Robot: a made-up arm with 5 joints. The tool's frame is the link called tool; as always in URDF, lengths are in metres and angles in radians. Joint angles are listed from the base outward.
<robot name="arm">
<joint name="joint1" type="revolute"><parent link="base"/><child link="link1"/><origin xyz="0.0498 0 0.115" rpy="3.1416 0 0"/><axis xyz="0 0 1"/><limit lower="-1.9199" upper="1.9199"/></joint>
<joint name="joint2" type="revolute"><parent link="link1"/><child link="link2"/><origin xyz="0.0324 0.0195 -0.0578" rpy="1.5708 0 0"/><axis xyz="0 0 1"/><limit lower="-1.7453" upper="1.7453"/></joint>
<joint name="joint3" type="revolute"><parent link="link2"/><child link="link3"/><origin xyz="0.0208 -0.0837 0"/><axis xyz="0 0 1"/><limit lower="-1.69" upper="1.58"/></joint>
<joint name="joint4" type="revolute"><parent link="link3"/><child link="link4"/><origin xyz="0.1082 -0.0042 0"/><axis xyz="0 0 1"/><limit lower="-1.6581" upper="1.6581"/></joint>
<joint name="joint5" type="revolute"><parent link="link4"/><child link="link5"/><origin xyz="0.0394 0 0.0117" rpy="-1.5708 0 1.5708"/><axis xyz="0 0 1"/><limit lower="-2.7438" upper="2.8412"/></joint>
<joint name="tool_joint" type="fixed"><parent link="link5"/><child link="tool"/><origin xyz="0 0 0" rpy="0 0 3.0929"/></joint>
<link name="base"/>
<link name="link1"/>
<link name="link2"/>
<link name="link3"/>
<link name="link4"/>
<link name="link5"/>
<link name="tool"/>
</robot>
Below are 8 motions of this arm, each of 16 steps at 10 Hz.
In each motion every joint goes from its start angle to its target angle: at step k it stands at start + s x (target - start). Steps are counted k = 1, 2, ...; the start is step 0. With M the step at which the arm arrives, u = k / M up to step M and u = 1 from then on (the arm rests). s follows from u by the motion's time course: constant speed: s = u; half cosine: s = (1 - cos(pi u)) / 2; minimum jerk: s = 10 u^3 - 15 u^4 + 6 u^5.
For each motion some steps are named. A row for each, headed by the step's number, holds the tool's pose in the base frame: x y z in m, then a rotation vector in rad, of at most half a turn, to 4 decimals.
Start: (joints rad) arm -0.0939 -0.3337 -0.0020 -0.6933 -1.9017
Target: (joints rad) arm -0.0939 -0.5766 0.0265 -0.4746 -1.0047
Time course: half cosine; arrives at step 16
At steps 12, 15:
12: 0.1695 0.0034 0.3462 1.5806 -2.1259 -0.3844
15: 0.1650 0.0030 0.3480 1.4408 -2.2090 -0.3437

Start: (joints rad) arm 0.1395 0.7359 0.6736 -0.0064 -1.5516
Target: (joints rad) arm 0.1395 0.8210 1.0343 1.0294 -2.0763
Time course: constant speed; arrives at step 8
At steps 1, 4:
1: 0.1670 -0.0243 0.0736 -0.0139 0.0146 -1.8053
4: 0.1301 -0.0191 0.0764 -0.5148 0.4418 -1.9387

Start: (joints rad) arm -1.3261 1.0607 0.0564 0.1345 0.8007
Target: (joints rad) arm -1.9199 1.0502 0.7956 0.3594 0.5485
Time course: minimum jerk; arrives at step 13
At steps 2, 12, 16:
2: 0.0972 0.1698 0.0614 0.1038 -0.3366 2.0705
12: 0.0343 0.0658 0.0592 -0.5260 0.6140 2.3186
16: 0.0343 0.0653 0.0594 -0.5304 0.6170 2.3186

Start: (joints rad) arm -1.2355 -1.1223 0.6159 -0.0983 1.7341
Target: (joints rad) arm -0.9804 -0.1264 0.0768 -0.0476 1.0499
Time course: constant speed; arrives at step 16
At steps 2, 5, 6, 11, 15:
2: 0.0940 0.0931 0.3067 -0.5116 -2.5482 1.4491
5: 0.1058 0.1078 0.3049 -0.3853 -2.4198 1.4935
6: 0.1102 0.1126 0.3037 -0.3456 -2.3750 1.5024
11: 0.1345 0.1352 0.2922 -0.1662 -2.1414 1.5051
15: 0.1562 0.1500 0.2766 -0.0464 -1.9496 1.4603

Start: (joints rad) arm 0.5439 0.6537 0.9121 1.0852 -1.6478
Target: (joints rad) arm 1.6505 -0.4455 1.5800 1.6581 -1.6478
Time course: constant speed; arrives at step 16
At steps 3, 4, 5, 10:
3: 0.0924 -0.0505 0.1142 -0.6384 1.2489 -2.1353
4: 0.0875 -0.0519 0.1185 -0.6079 1.2980 -2.1862
5: 0.0824 -0.0527 0.1226 -0.5751 1.3475 -2.2362
10: 0.0581 -0.0474 0.1387 -0.3753 1.5995 -2.4704

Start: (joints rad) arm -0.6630 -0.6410 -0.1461 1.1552 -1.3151
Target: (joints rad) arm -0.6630 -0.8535 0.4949 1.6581 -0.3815
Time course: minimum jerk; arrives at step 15
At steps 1, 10, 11, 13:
1: 0.1407 0.0611 0.3176 1.0366 -0.6479 -0.6111
10: 0.1331 0.0552 0.2611 0.2805 -0.3731 0.0362
11: 0.1312 0.0536 0.2553 0.2185 -0.3170 0.1176
13: 0.1287 0.0517 0.2487 0.1528 -0.2462 0.2134

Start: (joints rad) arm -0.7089 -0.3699 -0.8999 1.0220 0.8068
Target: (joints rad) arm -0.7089 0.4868 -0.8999 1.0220 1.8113
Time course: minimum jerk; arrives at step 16
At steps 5, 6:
5: 0.1443 0.0708 0.3617 -0.2091 -1.8101 1.2175
6: 0.1558 0.0806 0.3541 -0.2848 -1.7338 1.3288

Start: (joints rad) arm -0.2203 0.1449 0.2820 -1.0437 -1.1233
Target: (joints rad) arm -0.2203 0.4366 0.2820 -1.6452 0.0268
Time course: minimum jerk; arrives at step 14
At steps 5, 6, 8, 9, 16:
5: 0.2448 0.0357 0.2272 1.2049 -1.9457 -0.3523
6: 0.2448 0.0357 0.2235 1.0793 -2.0500 -0.2703
8: 0.2440 0.0355 0.2152 0.7792 -2.2553 -0.1066
9: 0.2433 0.0353 0.2113 0.6290 -2.3383 -0.0387
16: 0.2413 0.0349 0.2033 0.3019 -2.4810 0.0826

